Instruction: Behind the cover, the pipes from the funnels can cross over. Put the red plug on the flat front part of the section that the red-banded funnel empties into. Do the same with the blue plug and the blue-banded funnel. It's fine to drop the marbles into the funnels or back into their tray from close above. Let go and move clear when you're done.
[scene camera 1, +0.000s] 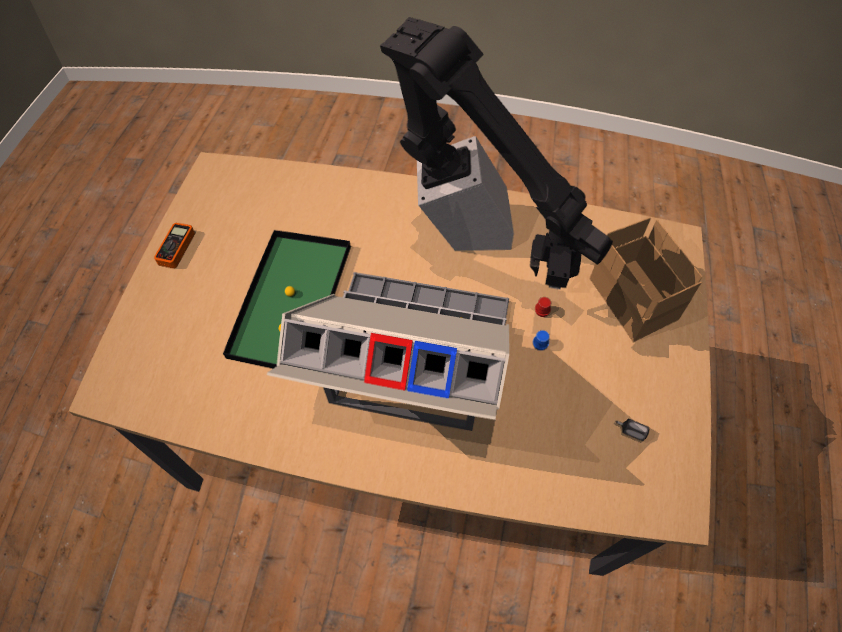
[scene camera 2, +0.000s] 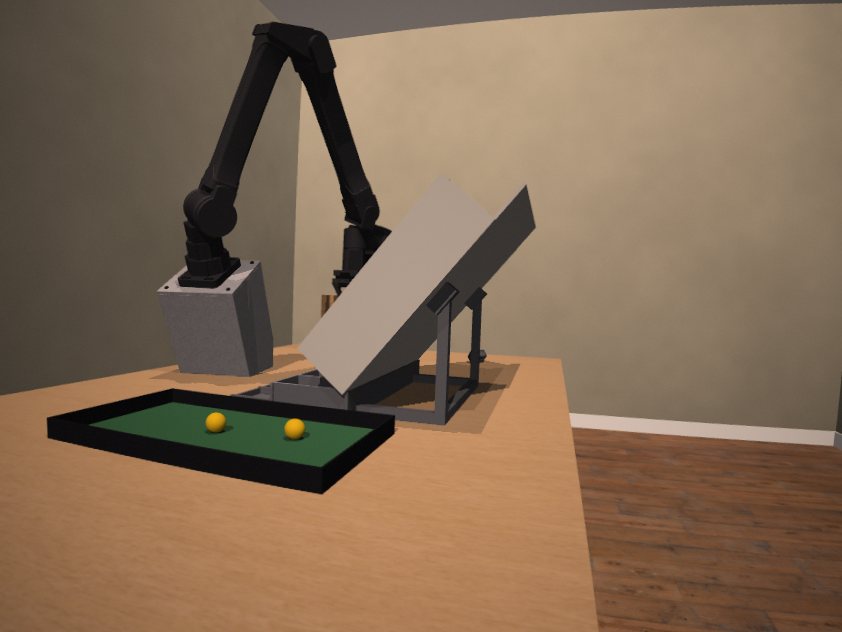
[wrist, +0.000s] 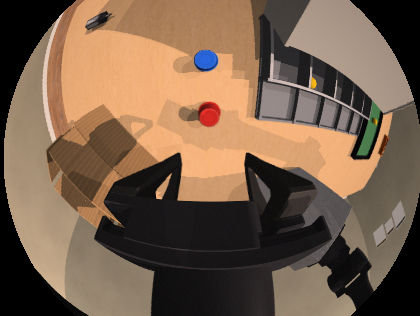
Labels:
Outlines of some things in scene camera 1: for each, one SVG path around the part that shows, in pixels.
A cardboard box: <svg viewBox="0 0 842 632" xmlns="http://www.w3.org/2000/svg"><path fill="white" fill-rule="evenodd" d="M651 217L608 233L607 236L613 240L612 246L604 259L598 265L595 264L590 276L591 282L632 342L679 320L702 283L700 282L702 275L658 219L656 219L649 237L644 236Z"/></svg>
A green marble tray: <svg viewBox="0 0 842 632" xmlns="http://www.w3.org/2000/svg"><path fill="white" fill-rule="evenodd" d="M350 241L274 230L223 352L224 357L271 369L277 367L280 338L279 326L282 322L282 313L335 294L351 248ZM288 286L292 286L295 289L293 296L287 296L285 294L285 289Z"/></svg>

